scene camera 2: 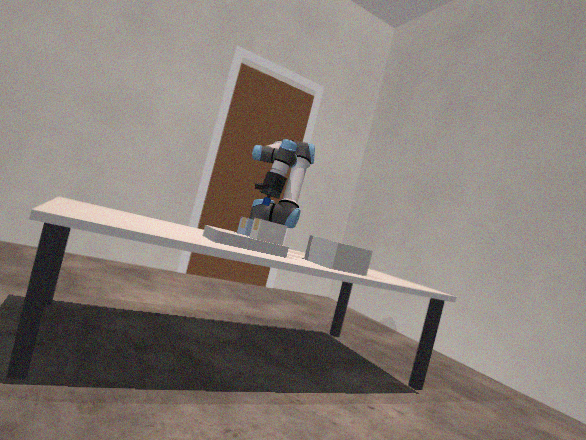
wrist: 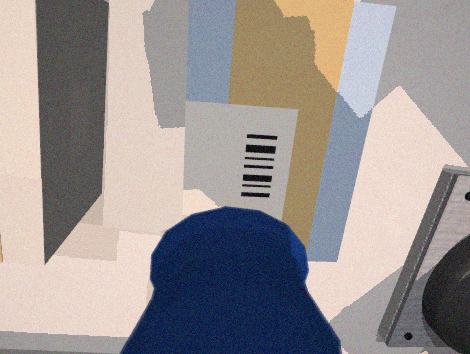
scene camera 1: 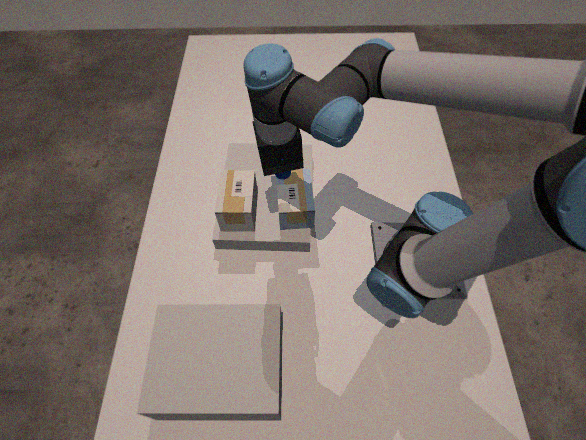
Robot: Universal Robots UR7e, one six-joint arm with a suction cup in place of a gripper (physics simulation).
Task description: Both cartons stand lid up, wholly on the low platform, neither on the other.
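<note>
Two cartons stand side by side, apart, on the low grey platform. Each shows a tan band and a white barcode label on top. The left carton stands clear of the arm. The right carton lies right under my dark blue suction cup. The cup hangs a little above that carton's lid with a gap and holds nothing. In the second scene view the cartons overlap and look like one block.
A large plain grey box stands on the table nearer the front. The arm's base and its mounting plate are to the right of the platform. The arm's upper links reach over the table's back right.
</note>
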